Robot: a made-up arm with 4 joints.
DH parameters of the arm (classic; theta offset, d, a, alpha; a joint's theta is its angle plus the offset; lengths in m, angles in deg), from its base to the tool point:
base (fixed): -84.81 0 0.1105 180
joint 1: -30.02 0 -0.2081 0
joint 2: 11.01 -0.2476 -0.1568 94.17
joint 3: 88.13 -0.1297 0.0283 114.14
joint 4: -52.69 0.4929 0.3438 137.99
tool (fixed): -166.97 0.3 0 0
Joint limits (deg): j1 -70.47..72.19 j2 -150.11..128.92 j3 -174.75..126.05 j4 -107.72..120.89
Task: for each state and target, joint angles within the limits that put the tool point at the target. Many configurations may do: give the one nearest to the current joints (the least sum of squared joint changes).
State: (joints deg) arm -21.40 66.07 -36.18 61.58
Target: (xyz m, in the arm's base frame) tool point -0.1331 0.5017 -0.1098
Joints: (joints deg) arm 18.55 92.60 -8.43 49.38
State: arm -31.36 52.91 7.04 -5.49
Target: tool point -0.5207 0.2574 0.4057
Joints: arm 10.49 49.49 29.51 -61.44
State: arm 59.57 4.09 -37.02 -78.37
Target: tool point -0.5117 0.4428 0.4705
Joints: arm 23.55 1.59 -60.83 -58.22
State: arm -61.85 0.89 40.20 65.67
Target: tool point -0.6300 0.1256 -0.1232
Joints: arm -6.83 18.40 30.24 38.09
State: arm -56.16 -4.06 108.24 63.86
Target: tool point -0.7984 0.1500 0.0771
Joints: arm -48.47 15.45 108.67 99.25
